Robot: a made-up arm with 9 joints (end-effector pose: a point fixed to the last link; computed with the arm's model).
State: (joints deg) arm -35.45 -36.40 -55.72 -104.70 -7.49 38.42 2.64 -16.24 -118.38
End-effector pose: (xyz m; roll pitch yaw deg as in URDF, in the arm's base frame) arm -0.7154 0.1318 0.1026 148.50 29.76 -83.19
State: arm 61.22 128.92 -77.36 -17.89 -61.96 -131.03 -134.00 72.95 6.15
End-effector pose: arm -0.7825 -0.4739 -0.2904 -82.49 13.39 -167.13
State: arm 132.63 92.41 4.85 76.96 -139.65 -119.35 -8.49 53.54 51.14
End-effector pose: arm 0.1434 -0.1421 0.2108 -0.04 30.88 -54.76
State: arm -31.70 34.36 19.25 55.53 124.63 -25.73 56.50 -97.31 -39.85
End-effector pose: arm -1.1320 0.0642 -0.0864 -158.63 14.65 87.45
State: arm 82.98 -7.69 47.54 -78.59 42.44 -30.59 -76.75 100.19 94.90
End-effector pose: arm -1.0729 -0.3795 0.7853 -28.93 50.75 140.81
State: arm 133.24 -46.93 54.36 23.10 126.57 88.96 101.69 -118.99 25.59
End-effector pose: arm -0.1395 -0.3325 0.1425 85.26 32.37 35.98
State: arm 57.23 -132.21 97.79 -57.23 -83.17 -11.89 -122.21 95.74 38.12
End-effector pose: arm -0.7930 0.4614 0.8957 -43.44 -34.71 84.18
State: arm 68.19 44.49 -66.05 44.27 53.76 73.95 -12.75 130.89 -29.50
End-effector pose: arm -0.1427 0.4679 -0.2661 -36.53 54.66 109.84
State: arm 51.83 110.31 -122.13 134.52 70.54 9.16 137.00 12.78 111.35
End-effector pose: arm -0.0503 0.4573 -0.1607 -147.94 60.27 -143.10
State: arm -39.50 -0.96 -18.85 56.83 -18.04 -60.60 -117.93 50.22 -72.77
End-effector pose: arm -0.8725 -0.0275 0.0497 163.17 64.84 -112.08
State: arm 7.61 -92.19 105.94 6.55 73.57 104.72 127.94 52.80 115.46
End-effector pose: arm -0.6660 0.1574 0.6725 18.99 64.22 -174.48
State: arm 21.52 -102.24 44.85 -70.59 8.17 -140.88 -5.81 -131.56 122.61
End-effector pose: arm -0.2666 -0.7322 0.6139 -115.98 30.02 -174.68
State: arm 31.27 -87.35 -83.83 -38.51 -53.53 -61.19 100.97 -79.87 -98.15
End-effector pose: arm -0.2218 -0.2383 0.0033 108.48 -58.77 -66.19
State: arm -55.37 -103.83 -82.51 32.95 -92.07 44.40 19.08 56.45 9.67
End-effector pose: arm 0.1019 -0.0925 -0.2531 -49.42 35.61 -104.65
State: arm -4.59 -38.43 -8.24 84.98 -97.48 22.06 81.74 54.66 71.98
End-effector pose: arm -0.9250 -0.0973 0.3455 -34.52 -16.00 101.49
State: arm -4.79 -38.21 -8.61 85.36 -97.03 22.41 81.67 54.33 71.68
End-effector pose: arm -0.9265 -0.0854 0.3421 -34.63 -15.47 101.01
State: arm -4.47 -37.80 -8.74 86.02 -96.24 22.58 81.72 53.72 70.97
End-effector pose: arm -0.9246 -0.0698 0.3460 -33.97 -15.55 100.18
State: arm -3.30 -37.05 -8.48 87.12 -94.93 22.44 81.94 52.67 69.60
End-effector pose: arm -0.9165 -0.0487 0.3624 -31.98 -16.63 98.74
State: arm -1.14 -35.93 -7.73 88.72 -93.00 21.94 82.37 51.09 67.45
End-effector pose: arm -0.8989 -0.0232 0.3932 -28.30 -18.86 96.49
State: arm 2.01 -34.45 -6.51 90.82 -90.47 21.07 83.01 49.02 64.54
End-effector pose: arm -0.8693 0.0036 0.4368 -22.79 -22.14 93.19
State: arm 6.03 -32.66 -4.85 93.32 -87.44 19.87 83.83 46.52 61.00
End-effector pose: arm -0.8257 0.0265 0.4891 -15.28 -26.13 88.59
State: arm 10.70 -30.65 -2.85 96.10 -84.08 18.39 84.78 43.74 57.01
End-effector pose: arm -0.7688 0.0416 0.5433 -5.84 -30.21 82.50
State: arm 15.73 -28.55 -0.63 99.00 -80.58 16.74 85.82 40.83 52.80
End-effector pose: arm -0.7029 0.0471 0.5919 5.20 -33.64 75.04
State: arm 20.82 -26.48 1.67 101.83 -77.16 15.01 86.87 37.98 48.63
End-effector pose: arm -0.6343 0.0440 0.6296 17.05 -35.77 66.76
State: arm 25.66 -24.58 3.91 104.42 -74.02 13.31 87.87 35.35 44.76
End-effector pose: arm -0.5700 0.0354 0.6548 28.51 -36.38 58.68
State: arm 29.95 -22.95 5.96 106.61 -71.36 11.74 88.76 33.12 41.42
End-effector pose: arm -0.5152 0.0243 0.6692 38.40 -35.79 51.83
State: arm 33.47 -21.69 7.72 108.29 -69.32 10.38 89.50 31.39 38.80
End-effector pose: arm -0.4724 0.0126 0.6760 46.14 -34.62 46.71
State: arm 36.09 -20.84 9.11 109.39 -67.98 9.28 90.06 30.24 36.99
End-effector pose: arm -0.4422 0.0010 0.6788 51.67 -33.53 43.32
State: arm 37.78 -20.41 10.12 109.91 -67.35 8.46 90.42 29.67 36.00
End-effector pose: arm -0.4232 -0.0105 0.6799 55.25 -32.91 41.38
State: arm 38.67 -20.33 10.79 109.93 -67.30 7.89 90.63 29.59 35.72
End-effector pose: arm -0.4129 -0.0221 0.6806 57.34 -32.87 40.52
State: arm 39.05 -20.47 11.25 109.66 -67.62 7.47 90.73 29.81 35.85
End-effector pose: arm -0.4079 -0.0335 0.6814 58.55 -33.21 40.24
